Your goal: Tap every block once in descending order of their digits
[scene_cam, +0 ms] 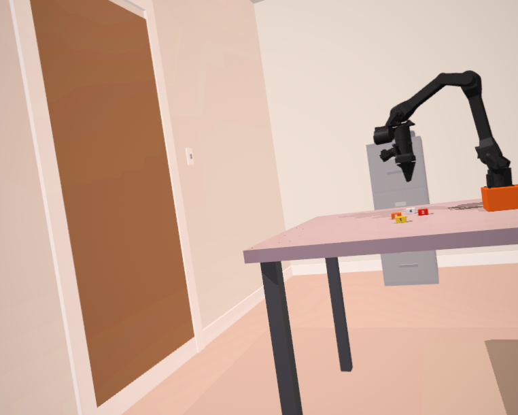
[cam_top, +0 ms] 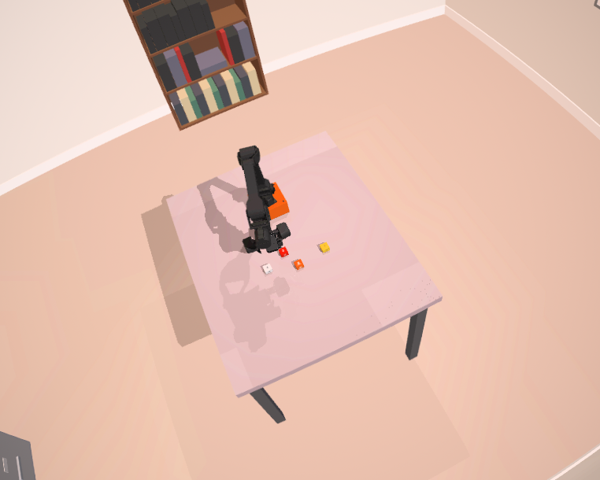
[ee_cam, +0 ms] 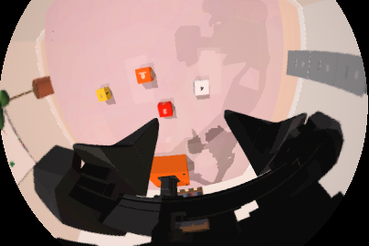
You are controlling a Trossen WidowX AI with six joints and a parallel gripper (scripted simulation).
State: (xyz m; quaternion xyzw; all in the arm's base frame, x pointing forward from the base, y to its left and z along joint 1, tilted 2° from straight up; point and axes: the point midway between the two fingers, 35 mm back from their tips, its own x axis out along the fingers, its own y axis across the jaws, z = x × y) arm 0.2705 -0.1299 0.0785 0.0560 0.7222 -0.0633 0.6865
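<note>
The orange block is 7 cm ahead of my gripper tip, 8 cm to the left of it and 11 cm below it. Round my gripper tip: yellow block: 6 cm ahead, 21 cm to the left, 11 cm below; white block: 4 cm to the right, 11 cm below; red block: 3 cm behind, 6 cm to the left, 11 cm below.
</note>
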